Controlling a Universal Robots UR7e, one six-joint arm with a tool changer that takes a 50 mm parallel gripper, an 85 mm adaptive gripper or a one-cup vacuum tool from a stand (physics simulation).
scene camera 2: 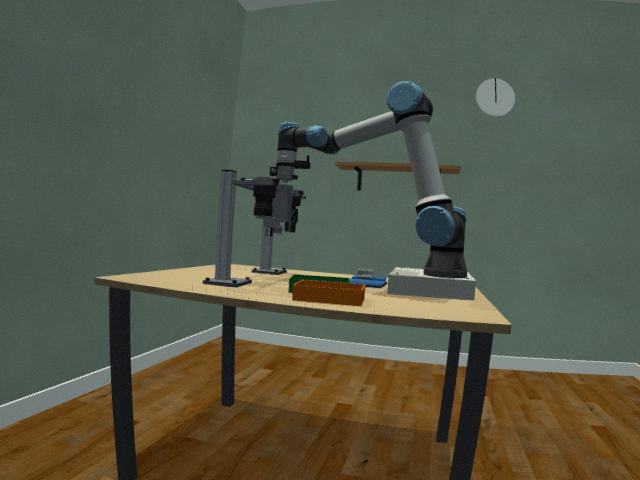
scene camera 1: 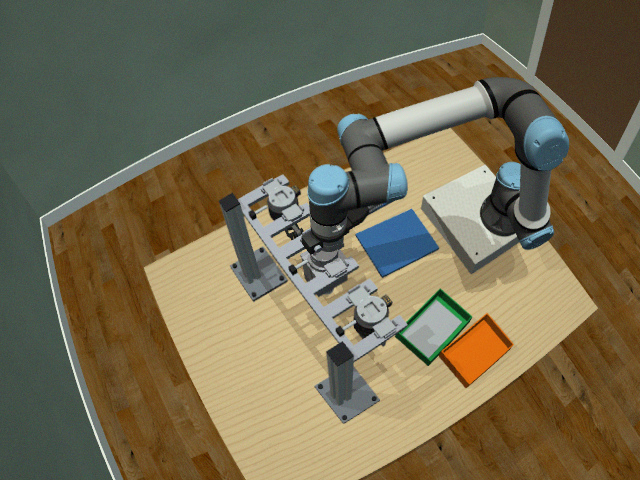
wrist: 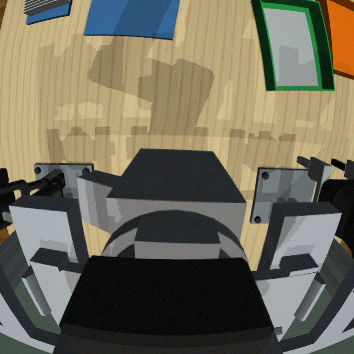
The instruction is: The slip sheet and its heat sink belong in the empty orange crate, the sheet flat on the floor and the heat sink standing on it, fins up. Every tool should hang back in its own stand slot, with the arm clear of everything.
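Frame: origin at the arm's base, x ahead, y left, z up, level; metres.
Seen in the pictures: hand at its tool point: [scene camera 2: 284, 179]; arm's base at its link origin: [scene camera 2: 445, 275] [scene camera 1: 500, 216].
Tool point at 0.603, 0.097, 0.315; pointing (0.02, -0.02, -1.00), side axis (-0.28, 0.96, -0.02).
Note:
Offsets run from my tool point to a thing's top centre, as dx, dy, dz. "spot": to the spot under its first point. Level surfaces: height alone.
A light grey sheet @[-0.247, +0.151, -0.377] [scene camera 1: 439, 320] [wrist: 290, 35], apparently the slip sheet, lies flat in the green crate [scene camera 1: 459, 310] [wrist: 327, 75]. The finned heat sink @[-0.220, -0.337, -0.342] [scene camera 2: 364, 272] [wrist: 47, 5] stands fins up on a small blue pad @[spot: -0.171, -0.317, -0.377] [wrist: 50, 18]; my arm mostly hides it in scene camera 1. The orange crate @[-0.347, +0.274, -0.339] [scene camera 1: 454, 369] [scene camera 2: 328, 293] is empty. My wrist is at the stand's middle slot, right above or on a grey boxy tool @[+0.015, -0.005, -0.017] [scene camera 2: 282, 204] [wrist: 172, 175]. I cannot tell whether they are locked together. Its lower end is hidden, so no finger opening shows.
A large blue mat @[dz -0.372] [scene camera 1: 398, 242] [wrist: 132, 20] lies between the stand and the robot base. Tools hang in the near slot @[spot: -0.034, +0.181, -0.034] [scene camera 1: 371, 312] and far slot @[spot: +0.065, -0.160, -0.034] [scene camera 1: 282, 201]. The stand's posts [scene camera 1: 242, 242] [scene camera 1: 341, 377] rise at both ends. The orange crate is beside the green one.

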